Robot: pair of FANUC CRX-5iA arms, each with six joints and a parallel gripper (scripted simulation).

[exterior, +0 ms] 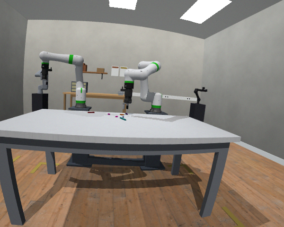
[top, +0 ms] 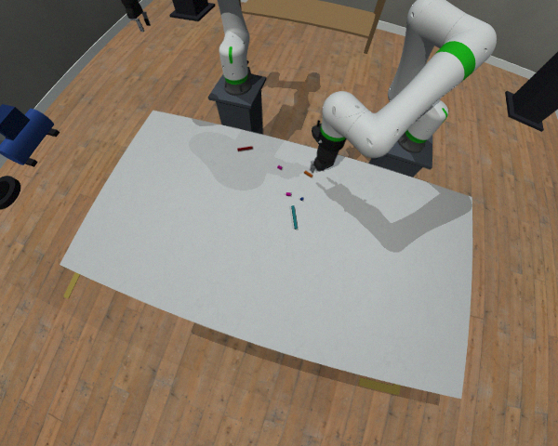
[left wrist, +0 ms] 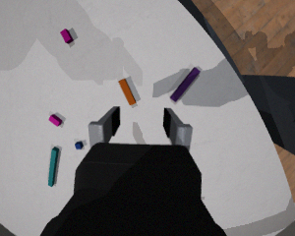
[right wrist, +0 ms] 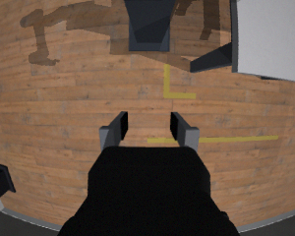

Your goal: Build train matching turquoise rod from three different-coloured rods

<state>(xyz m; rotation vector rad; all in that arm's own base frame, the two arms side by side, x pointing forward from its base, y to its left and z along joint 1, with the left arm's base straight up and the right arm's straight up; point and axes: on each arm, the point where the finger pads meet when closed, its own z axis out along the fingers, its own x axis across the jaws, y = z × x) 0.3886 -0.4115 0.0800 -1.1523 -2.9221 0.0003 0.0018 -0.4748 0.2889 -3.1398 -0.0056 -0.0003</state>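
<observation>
Now: left hand 2 cm past the red rod, 35 cm to the left of it and 8 cm above it. From my left hand the other things lie so: purple rod 7 cm behind, 1 cm to the left, 8 cm below; blue rod 13 cm ahead, 2 cm to the right, 8 cm below; orange rod 3 cm to the right, 8 cm below.
</observation>
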